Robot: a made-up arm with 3 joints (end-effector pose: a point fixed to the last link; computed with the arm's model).
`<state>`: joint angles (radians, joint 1 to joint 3).
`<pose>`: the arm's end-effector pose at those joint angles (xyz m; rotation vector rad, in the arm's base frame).
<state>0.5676 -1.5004 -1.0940</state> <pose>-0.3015 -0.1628 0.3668 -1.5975 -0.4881 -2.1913</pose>
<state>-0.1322 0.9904 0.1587</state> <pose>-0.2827 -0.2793 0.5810 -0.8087 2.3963 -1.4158</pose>
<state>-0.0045 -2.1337 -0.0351</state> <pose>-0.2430 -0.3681 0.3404 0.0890 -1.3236 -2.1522</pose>
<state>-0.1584 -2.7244 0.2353</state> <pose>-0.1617 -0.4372 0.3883 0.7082 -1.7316 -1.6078</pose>
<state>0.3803 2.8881 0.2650</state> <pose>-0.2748 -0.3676 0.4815 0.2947 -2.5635 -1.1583</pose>
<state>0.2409 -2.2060 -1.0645</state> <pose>-0.2712 -0.2976 0.3746 -1.4653 -1.5820 -1.9514</pose>
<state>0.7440 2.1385 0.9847</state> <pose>-0.2956 -0.2466 0.5892 0.2395 -2.2600 -0.2674</pose>
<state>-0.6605 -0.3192 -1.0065</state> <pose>-0.2221 -0.3592 0.4401 -1.0249 0.1327 -0.8488</pose>
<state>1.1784 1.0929 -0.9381</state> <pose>-0.2417 -0.0267 0.5470 0.6485 1.9408 -1.3849</pose>
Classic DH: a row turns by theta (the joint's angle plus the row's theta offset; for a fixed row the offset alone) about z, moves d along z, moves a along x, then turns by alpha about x. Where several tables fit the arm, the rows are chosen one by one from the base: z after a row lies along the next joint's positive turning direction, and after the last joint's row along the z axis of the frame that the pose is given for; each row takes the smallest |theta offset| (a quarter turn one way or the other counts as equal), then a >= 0, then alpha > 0; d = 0 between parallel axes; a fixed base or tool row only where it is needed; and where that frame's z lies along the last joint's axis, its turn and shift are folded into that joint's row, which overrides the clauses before.
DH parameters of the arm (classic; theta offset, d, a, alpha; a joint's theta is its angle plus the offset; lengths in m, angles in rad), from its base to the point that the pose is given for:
base (fixed): 1.1802 0 -0.1838 3.1416
joint 1: -0.9652 -0.4385 -0.0114 -1.4922
joint 2: 0 -0.1991 0.128 1.4922
joint 3: 1.4603 -0.0207 -0.0436 -2.0303
tool (fixed): -3.1346 -0.011 0 0

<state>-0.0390 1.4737 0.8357</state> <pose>-0.2386 -0.2999 0.6206 0.7989 -2.2211 0.9291</pose>
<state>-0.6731 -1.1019 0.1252</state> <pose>-0.2090 -0.3893 0.3400 -0.0367 -0.0086 -1.8235</pose>
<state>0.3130 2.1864 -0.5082</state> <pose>-0.2740 -0.3132 0.5404 0.1876 2.7322 0.2291</pose>
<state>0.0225 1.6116 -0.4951</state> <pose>-0.2528 -0.3160 0.5678 -0.4137 2.4875 -0.3693</pose>
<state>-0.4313 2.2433 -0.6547</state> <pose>-0.1209 -0.4123 0.5311 -0.6803 2.6196 0.5367</pose>
